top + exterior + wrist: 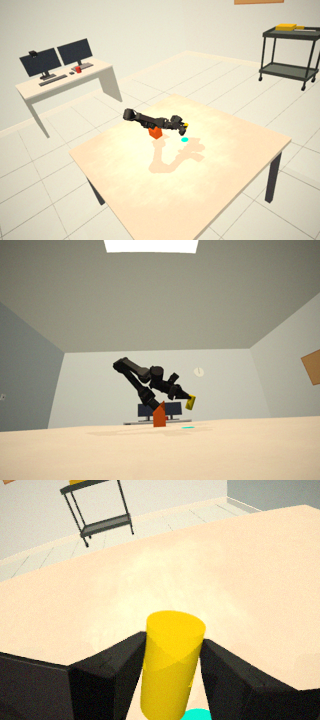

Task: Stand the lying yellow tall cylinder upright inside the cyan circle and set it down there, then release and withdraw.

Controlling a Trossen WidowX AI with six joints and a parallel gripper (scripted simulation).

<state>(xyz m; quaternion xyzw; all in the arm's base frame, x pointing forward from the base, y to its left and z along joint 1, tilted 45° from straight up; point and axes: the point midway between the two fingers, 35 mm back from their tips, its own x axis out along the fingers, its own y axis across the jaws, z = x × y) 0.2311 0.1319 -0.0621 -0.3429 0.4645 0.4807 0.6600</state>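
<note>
Right now my gripper tip is 30 mm to the left of the cyan circle and 130 mm above it. Also, from my gripper tip: yellow cylinder (10 mm behind, 20 mm below).
</note>
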